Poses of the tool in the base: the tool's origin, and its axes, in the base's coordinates. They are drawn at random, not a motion.
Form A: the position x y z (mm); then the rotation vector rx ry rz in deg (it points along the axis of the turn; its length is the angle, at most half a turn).
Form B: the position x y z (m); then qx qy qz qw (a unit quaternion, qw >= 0). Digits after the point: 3 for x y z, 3 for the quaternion.
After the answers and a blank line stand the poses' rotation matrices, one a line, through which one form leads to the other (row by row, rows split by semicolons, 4 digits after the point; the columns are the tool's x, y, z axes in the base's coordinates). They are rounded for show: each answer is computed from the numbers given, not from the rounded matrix.
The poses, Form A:
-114 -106 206 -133.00 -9.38 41.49
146 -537 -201 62.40 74.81 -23.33
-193 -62 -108 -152.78 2.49 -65.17
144 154 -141 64.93 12.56 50.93
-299 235 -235 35.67 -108.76 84.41
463 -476 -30 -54.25 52.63 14.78
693 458 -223 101.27 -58.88 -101.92
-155 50 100 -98.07 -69.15 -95.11
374 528 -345 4.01 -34.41 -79.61
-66 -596 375 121.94 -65.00 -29.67
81 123 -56 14.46 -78.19 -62.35
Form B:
-0.114 -0.106 0.206 -0.894 -0.063 0.279 0.345
0.146 -0.537 -0.201 0.478 0.573 -0.179 0.642
-0.193 -0.062 -0.108 -0.913 0.015 -0.389 0.121
0.144 0.154 -0.141 0.518 0.100 0.406 0.746
-0.299 0.235 -0.235 0.237 -0.724 0.562 0.324
0.463 -0.476 -0.030 -0.439 0.425 0.119 0.783
0.693 0.458 -0.223 0.637 -0.370 -0.641 0.214
-0.155 0.050 0.100 -0.623 -0.439 -0.604 0.232
0.374 0.528 -0.345 0.032 -0.272 -0.630 0.726
-0.066 -0.596 0.375 0.814 -0.434 -0.198 0.331
0.081 0.123 -0.056 0.110 -0.597 -0.476 0.636

0.8365 -0.0797 -0.5421; 0.3052 -0.7540 0.5817; -0.4551 -0.6520 -0.6064
0.2800 0.7766 0.5644; 0.3181 0.4796 -0.8178; -0.9058 0.4085 -0.1128
0.6962 0.0670 0.7147; -0.1213 -0.9703 0.2091; 0.7075 -0.2323 -0.6675
0.6500 -0.5025 0.5701; 0.7099 0.1338 -0.6915; 0.2712 0.8542 0.4436
-0.6777 -0.7070 -0.2020; 0.0202 0.2567 -0.9663; 0.7350 -0.6590 -0.1597
0.6094 -0.5602 0.5611; -0.1862 0.5867 0.7881; -0.7707 -0.5847 0.2532
-0.0966 -0.1974 -0.9756; -0.7465 -0.6339 0.2022; -0.6583 0.7478 -0.0861
-0.1158 0.8281 0.5485; 0.2664 -0.5061 0.8203; 0.9569 0.2411 -0.1620
0.0575 0.8982 -0.4357; -0.9328 0.2038 0.2971; 0.3557 0.3894 0.8496
0.5449 -0.5755 -0.6099; -0.8378 -0.4041 -0.3671; -0.0352 0.7110 -0.7023
-0.1672 0.4737 -0.8647; -0.7376 0.5219 0.4285; 0.6543 0.7094 0.2621

